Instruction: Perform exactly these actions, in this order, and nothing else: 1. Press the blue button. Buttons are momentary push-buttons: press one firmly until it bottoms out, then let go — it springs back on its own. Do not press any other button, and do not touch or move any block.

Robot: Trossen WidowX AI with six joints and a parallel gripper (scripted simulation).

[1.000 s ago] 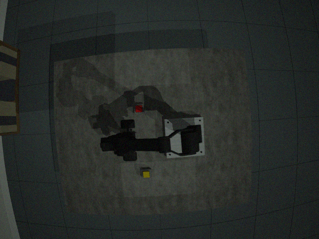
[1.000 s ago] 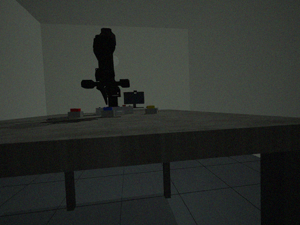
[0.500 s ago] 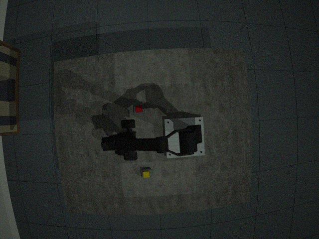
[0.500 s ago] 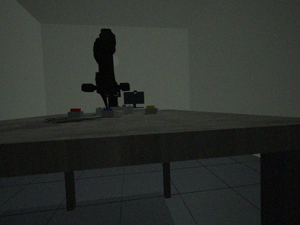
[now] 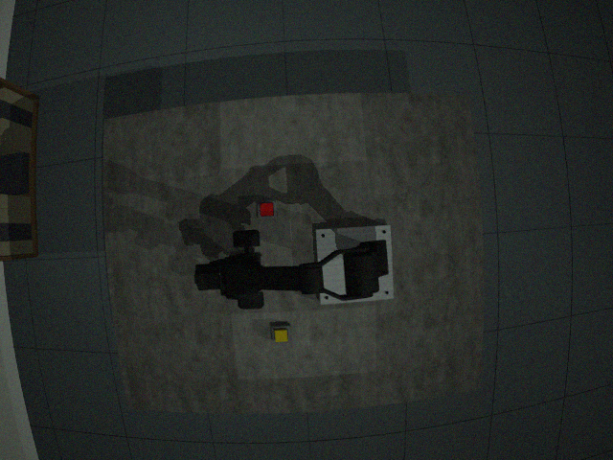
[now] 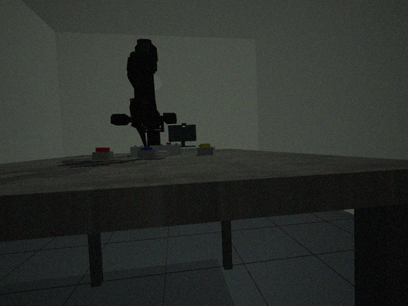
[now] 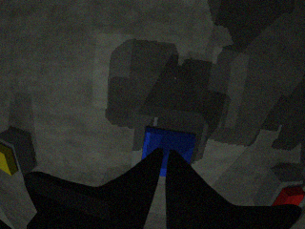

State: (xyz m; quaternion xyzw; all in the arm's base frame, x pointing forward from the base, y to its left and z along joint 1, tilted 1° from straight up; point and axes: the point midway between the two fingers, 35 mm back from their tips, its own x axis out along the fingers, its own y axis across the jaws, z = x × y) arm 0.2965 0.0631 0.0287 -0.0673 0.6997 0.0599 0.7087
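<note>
Now: the blue button 10 mm below my gripper tip. Round my gripper tip: small white block 90 mm behind, 30 mm to the left, 20 mm below; then red button 20 mm behind, 150 mm to the right; then yellow button 100 mm behind, 170 mm to the left.
</note>
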